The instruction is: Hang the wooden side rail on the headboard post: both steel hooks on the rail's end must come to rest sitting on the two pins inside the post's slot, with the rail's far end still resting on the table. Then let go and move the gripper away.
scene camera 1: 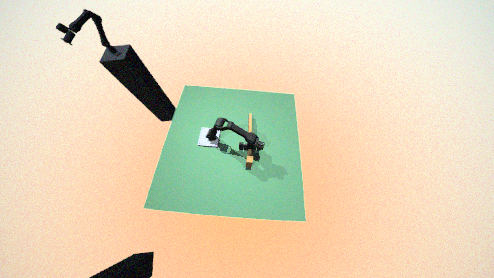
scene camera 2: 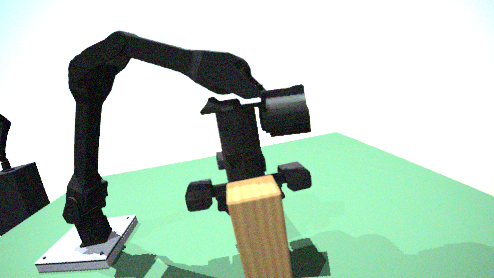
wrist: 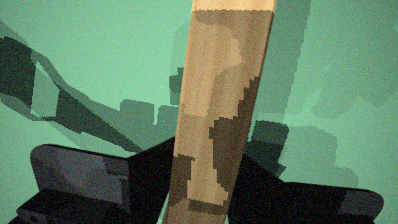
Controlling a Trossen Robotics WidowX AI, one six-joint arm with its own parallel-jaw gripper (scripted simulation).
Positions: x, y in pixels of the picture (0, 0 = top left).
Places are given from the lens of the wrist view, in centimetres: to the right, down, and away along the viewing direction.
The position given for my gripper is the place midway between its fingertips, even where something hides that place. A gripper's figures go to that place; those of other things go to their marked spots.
my gripper (wrist: 202, 143): 0, 2, 11
wooden side rail (wrist: 224, 59): 1, -2, 5
